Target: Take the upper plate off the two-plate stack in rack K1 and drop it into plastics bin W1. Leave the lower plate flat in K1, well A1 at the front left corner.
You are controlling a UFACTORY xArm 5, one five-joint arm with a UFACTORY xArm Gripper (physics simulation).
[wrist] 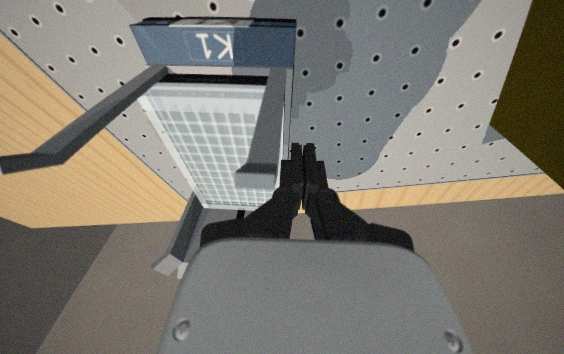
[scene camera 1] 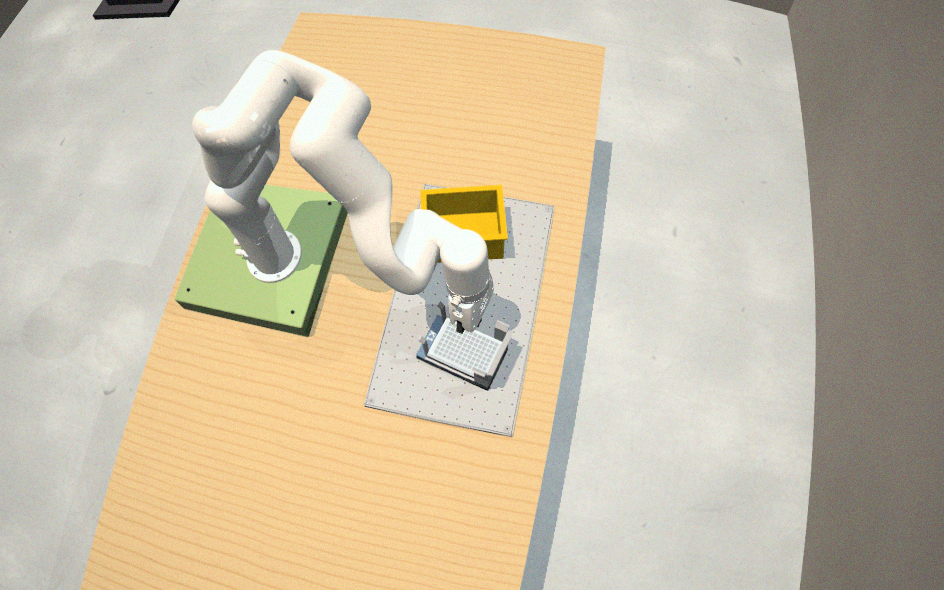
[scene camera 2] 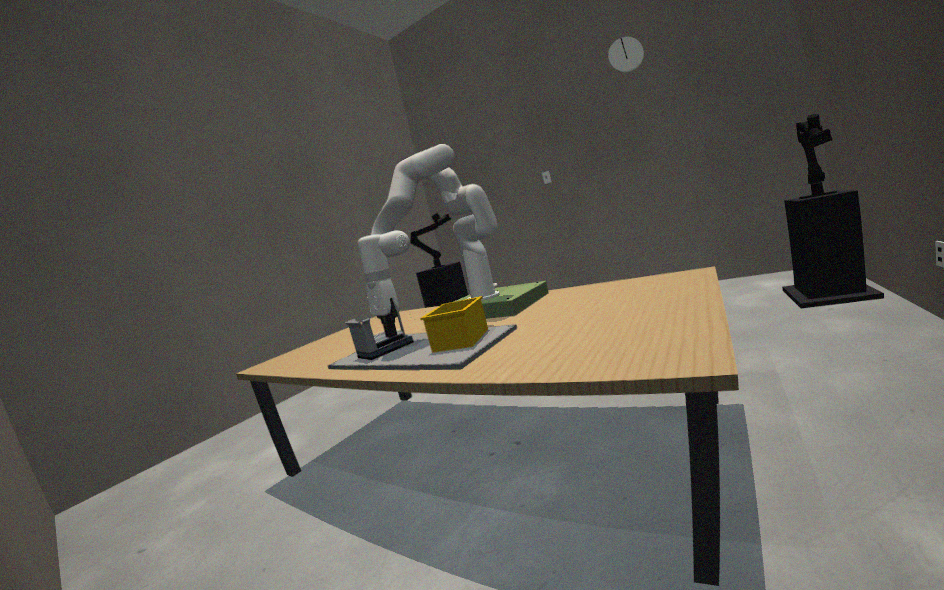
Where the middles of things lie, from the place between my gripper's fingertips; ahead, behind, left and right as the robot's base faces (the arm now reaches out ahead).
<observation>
I see my gripper 6 cm to the left of the pale gridded plate (scene camera 1: 463,352). From my hand the other things lie so: black gridded plate (wrist: 187,78) 6 cm to the right, 1 cm below.
</observation>
